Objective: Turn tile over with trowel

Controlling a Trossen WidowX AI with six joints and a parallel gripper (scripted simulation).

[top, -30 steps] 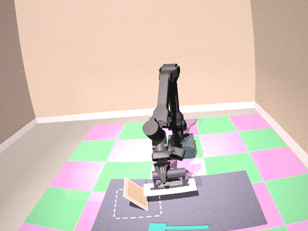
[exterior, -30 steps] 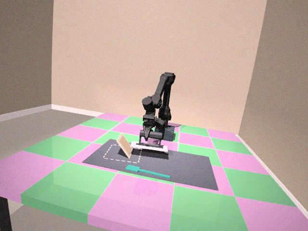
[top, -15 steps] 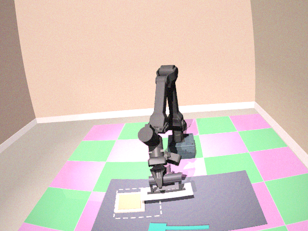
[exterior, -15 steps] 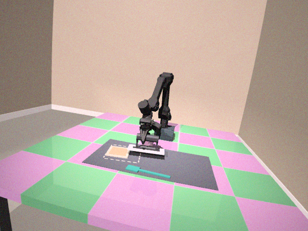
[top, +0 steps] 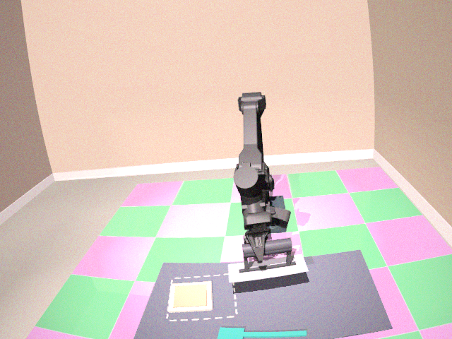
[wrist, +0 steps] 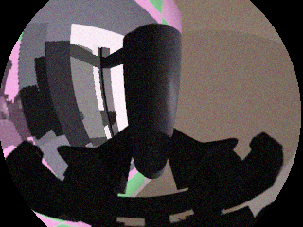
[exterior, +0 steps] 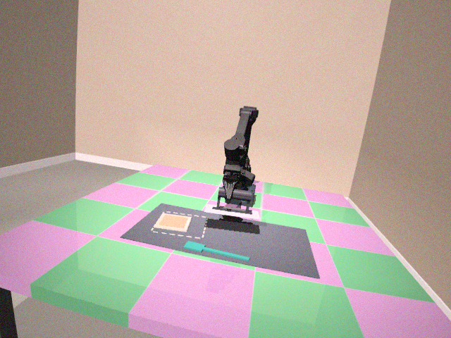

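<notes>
Right now my gripper tip is 150 mm short of the teal flat tool, 120 mm above it and 20 mm to the left of it. Round my gripper tip: grey mat: 140 mm below, 10 mm ahead; tile: 200 mm to the right, 120 mm below; trowel: 30 mm behind, 10 mm below.
</notes>
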